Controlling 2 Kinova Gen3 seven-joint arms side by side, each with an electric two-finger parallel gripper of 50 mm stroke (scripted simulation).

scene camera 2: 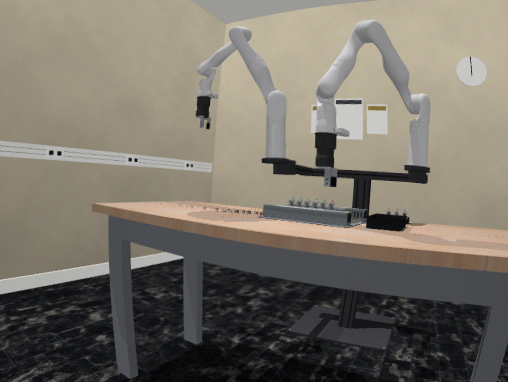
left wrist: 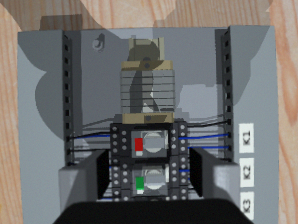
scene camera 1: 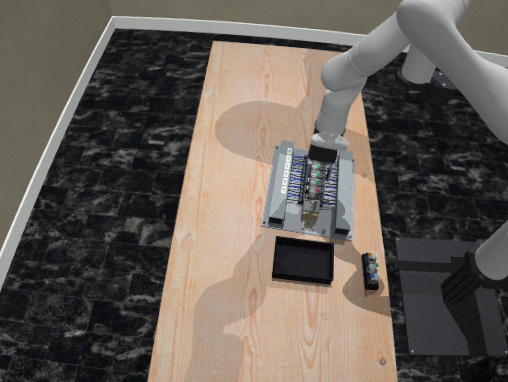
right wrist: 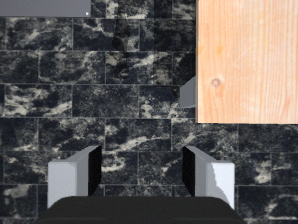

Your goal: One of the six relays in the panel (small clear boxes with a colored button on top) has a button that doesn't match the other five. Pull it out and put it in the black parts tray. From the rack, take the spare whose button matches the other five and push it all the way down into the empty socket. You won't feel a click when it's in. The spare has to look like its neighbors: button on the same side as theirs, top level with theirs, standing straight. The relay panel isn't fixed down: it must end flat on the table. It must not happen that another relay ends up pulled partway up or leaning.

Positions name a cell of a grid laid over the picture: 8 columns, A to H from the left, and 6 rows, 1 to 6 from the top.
A relay panel shows in scene camera 2 (F4), in the left wrist view (B3) and in scene camera 1 (E4); in the right wrist view it is out of frame.
